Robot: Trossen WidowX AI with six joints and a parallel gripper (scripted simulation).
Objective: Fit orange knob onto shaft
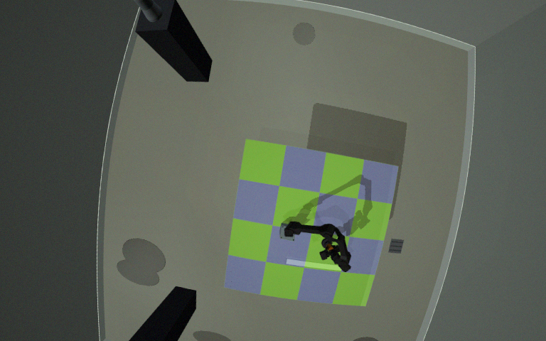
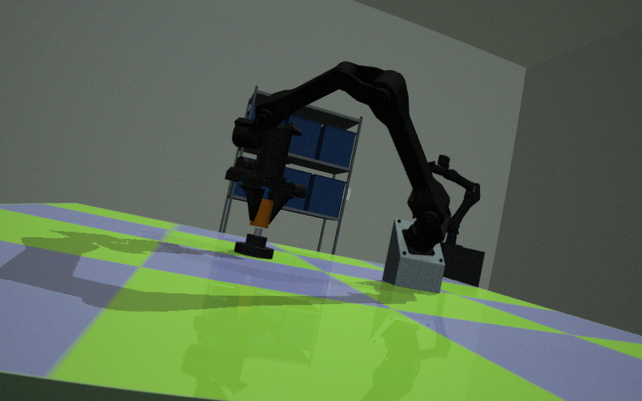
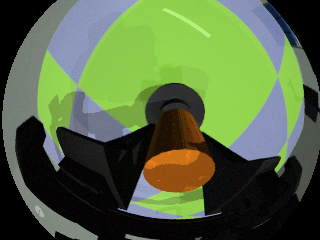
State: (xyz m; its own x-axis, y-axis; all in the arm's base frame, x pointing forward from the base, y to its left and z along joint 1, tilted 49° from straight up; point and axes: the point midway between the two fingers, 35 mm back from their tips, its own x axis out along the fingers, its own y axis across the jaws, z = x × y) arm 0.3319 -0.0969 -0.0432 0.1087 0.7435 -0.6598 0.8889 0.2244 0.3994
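Now: gripper tip 3 cm below the orange knob. The rest, counted from my gripper tip: black round pedestal 4 cm below.
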